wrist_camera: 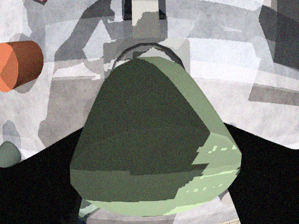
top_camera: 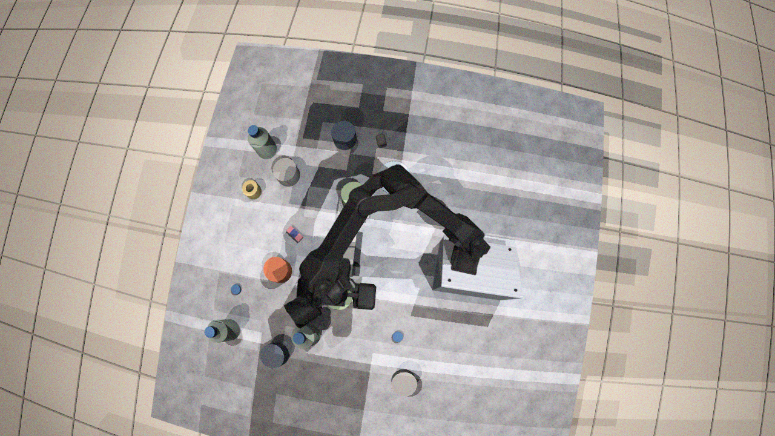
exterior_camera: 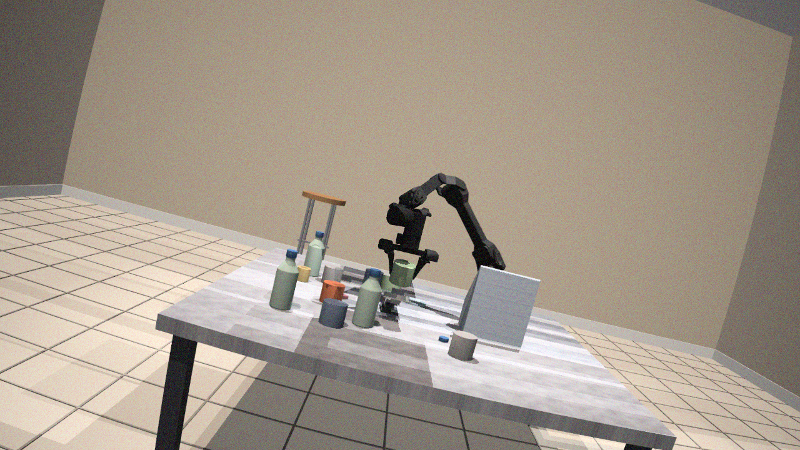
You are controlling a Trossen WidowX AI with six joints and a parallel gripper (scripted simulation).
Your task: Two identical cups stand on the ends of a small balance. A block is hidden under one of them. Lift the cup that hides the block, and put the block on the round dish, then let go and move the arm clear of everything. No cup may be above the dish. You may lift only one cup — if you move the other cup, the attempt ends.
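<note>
Now: gripper tip 60 mm above the grey block and 10 mm to the left of it. Round my gripper tip: light blue round dish 370 mm to the right, 140 mm below, 60 mm behind; then orange cylinder 210 mm ahead, 110 mm below, 40 mm to the right; then pink-blue eraser 190 mm ahead, 140 mm to the right, 140 mm below.
</note>
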